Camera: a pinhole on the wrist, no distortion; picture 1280 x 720 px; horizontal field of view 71.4 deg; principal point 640.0 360.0 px. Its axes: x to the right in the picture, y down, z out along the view. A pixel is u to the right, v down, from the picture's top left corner.
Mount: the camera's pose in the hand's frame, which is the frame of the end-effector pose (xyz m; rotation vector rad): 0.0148 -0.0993 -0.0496 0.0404 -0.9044 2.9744
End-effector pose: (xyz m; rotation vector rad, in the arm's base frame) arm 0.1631 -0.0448 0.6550 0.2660 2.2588 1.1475
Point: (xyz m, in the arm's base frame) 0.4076 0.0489 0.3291
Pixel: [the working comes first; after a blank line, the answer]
In the camera's frame: 0.0503 -0.1227 0.4023

751 88
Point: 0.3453 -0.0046 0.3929
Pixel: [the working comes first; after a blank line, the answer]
In the camera's frame: 0.0457 -0.0854 0.3054

773 111
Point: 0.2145 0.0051 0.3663
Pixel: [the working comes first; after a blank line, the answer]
In the camera's frame: -0.0770 -0.0546 0.2619

378 174
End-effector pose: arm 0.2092 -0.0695 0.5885 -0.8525 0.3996 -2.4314
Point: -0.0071 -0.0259 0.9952
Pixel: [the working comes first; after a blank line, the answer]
In the camera's frame: -0.2995 0.0312 0.2906

outside the picture
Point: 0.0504 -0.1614 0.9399
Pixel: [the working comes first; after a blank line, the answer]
In the camera's frame: -0.3074 -0.1041 0.2108

outside the picture
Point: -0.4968 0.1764 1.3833
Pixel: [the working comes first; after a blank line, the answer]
In the camera's frame: -0.7119 0.4710 0.5512

outside the picture
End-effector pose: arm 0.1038 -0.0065 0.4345 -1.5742 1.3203 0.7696
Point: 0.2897 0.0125 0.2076
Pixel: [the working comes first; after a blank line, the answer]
In the camera's frame: -0.2165 -0.0838 0.1600

outside the picture
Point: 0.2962 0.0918 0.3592
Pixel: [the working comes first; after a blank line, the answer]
In the camera's frame: -0.0526 -0.0482 0.1943

399 139
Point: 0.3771 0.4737 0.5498
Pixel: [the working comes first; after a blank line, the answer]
In the camera's frame: 0.2566 -0.0865 0.4971

1100 205
